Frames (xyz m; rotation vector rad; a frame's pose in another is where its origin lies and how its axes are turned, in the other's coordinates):
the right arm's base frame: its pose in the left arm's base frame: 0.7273 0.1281 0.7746 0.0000 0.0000 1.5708
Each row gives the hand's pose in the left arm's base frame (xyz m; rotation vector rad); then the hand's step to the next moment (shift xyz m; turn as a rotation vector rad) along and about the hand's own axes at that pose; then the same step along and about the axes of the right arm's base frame.
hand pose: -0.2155 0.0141 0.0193 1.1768 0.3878 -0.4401
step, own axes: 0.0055 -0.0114 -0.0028 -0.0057 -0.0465 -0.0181
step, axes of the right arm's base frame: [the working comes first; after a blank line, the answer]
step, axes of the left arm's base frame: -0.0014 -0.0017 -0.0128 -0.0302 0.0029 -0.0400

-0.0017 0.0014 -0.0128 0.0029 0.0302 -0.0400
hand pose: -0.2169 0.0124 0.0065 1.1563 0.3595 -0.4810
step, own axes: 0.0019 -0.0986 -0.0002 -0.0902 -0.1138 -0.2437
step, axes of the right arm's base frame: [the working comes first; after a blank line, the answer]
step, axes of the left arm's base frame: -0.0513 -0.0318 -0.0780 -0.1432 0.2062 -0.1321

-0.0318 0.0513 -0.0780 0.2062 0.1432 -0.1321
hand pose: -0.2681 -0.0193 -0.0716 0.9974 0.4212 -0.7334
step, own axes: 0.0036 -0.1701 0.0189 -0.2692 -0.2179 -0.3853
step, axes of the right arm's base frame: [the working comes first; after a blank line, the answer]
step, axes of the left arm's base frame: -0.1207 -0.0750 -0.0955 -0.3414 0.3587 -0.1523

-0.0750 0.1207 -0.0955 0.3587 0.3414 -0.1523
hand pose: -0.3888 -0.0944 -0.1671 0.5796 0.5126 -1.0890
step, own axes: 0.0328 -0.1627 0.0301 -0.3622 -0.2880 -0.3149
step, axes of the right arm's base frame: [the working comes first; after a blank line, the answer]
step, axes of the left arm's base frame: -0.1343 -0.0980 -0.0284 -0.4338 0.3498 -0.0528

-0.0980 0.1343 -0.0284 0.3498 0.4338 -0.0528
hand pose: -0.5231 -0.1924 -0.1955 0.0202 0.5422 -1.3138
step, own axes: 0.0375 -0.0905 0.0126 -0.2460 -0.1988 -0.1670
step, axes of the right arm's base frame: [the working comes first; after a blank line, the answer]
step, axes of the left arm's base frame: -0.0729 -0.0627 0.0224 -0.2804 0.2220 0.0061

-0.0627 0.0729 0.0224 0.2220 0.2804 0.0061
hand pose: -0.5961 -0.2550 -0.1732 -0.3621 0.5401 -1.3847
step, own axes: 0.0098 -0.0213 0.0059 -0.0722 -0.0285 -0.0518
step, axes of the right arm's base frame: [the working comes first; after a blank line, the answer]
step, axes of the left arm's base frame: -0.0133 -0.0135 0.0150 -0.0592 0.0701 -0.0167

-0.0135 0.0133 0.0150 0.0701 0.0592 -0.0167
